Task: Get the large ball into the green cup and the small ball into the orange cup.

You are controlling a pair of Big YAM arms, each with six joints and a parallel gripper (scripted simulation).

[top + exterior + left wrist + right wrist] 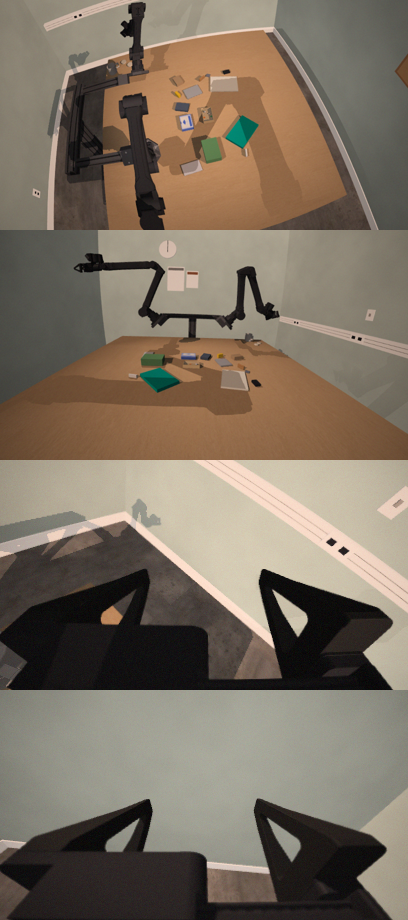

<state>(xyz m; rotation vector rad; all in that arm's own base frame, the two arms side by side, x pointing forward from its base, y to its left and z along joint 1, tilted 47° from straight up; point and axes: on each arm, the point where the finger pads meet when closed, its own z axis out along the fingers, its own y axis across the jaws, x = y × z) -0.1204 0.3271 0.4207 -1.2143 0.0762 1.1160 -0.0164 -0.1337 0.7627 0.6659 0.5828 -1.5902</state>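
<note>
Now: the covered wooden puzzle 49 cm ahead of my left hand, 85 cm to the right of it and 31 cm below it. Round my left hand: grey pad (44 cm ahead, 62 cm to the right, 31 cm below); then yellow block (33 cm ahead, 63 cm to the right, 30 cm below); then navy block (34 cm ahead, 74 cm to the right, 31 cm below).
</note>
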